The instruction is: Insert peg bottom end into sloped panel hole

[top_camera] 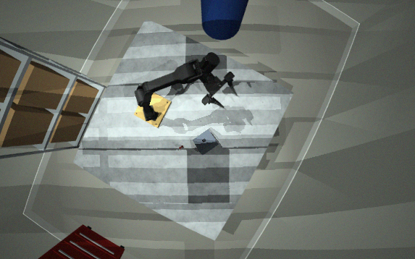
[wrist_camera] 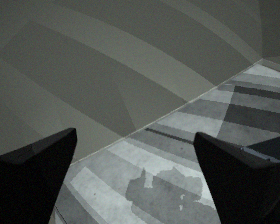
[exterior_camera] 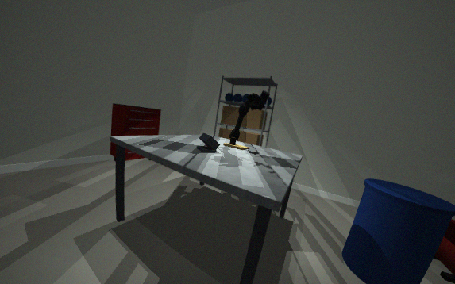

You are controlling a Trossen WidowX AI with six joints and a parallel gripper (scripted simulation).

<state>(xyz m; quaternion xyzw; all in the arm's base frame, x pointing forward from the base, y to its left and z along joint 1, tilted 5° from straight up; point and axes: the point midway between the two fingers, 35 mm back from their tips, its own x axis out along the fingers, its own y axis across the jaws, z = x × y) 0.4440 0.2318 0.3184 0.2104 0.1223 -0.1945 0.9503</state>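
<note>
My gripper tip is 170 mm past the red peg, 350 mm to the left of it and 300 mm above it. From my gripper tip the other things lie so: sloped grey panel: 30 mm behind, 250 mm to the right, 290 mm below.
</note>
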